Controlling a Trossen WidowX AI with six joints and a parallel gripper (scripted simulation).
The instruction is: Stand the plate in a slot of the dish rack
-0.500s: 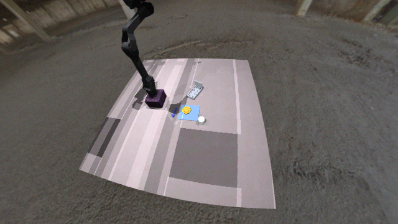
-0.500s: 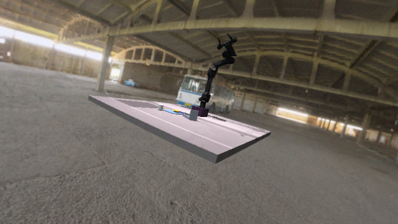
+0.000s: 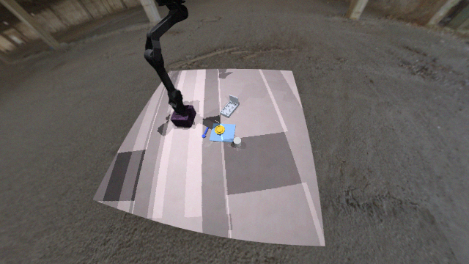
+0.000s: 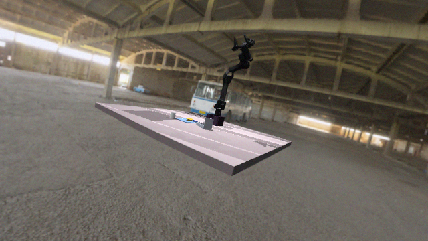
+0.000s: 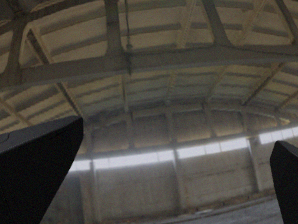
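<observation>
The yellow plate is 74 cm below my gripper tip, 28 cm to the right of it and 2 cm behind it. From my gripper tip the other things lie so: light blue mat (75 cm below, 29 cm to the right); then blue spoon (75 cm below, 28 cm to the right, 12 cm behind); then grey dish rack (73 cm below, 10 cm to the right, 5 cm ahead).
</observation>
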